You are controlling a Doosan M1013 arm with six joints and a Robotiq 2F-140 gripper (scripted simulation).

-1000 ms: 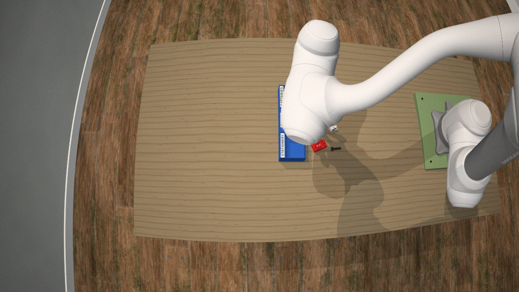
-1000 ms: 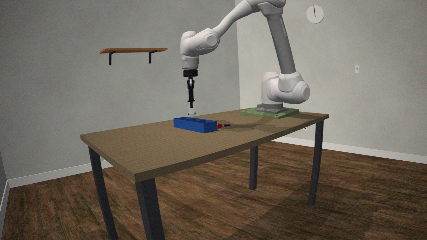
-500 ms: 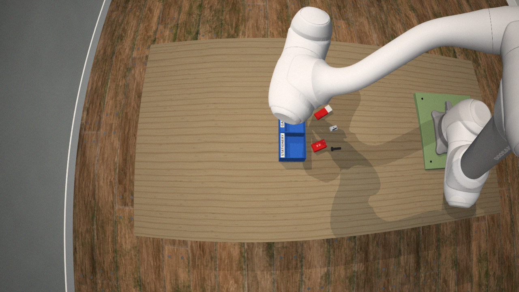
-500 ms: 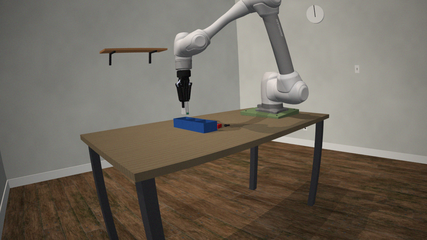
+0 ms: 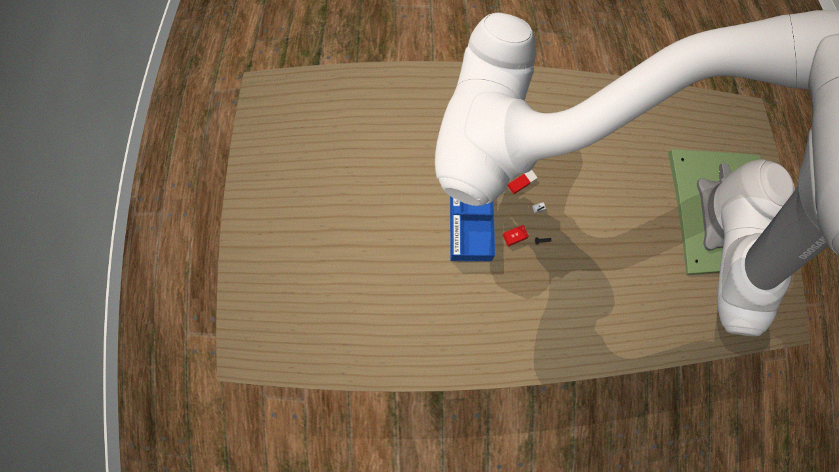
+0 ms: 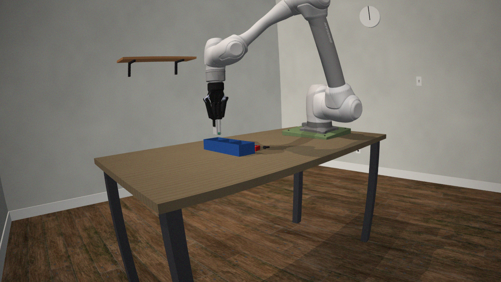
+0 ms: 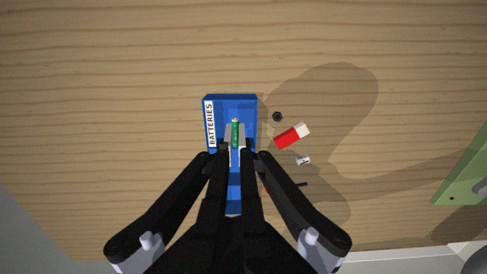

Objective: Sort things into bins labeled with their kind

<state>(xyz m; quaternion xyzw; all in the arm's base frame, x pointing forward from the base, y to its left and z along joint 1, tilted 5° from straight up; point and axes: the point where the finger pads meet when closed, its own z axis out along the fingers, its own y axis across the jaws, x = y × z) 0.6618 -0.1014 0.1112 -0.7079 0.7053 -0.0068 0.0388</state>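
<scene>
Right now my hand is 90 mm past the red 9V battery, 150 mm to the right of it and 90 mm above it. Round my hand: white eraser: 110 mm behind, 30 mm to the left, 90 mm below; black nut: 80 mm behind, 100 mm below; green battery: 30 mm below.
</scene>
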